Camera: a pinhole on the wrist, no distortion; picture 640 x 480 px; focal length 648.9 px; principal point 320.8 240.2 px. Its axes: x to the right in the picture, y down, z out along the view. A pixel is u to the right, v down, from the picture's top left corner.
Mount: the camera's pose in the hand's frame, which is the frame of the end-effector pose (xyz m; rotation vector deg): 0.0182 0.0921 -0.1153 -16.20 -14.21 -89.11
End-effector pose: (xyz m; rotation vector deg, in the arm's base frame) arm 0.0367 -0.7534 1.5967 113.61 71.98 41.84
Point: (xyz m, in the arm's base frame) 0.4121 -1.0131 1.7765
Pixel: 24 84
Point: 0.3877 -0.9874 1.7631
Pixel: 44 96
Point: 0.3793 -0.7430 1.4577
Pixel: 576 389
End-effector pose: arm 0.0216 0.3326 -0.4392 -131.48 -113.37 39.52
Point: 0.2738 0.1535 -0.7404
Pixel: 100 112
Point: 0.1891 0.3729 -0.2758
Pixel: behind the camera
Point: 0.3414 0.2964 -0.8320
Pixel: 48 364
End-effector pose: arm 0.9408 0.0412 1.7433 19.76 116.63 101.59
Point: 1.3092 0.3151 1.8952
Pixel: outside the picture
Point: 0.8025 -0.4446 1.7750
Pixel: behind the camera
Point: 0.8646 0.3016 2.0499
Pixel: 44 450
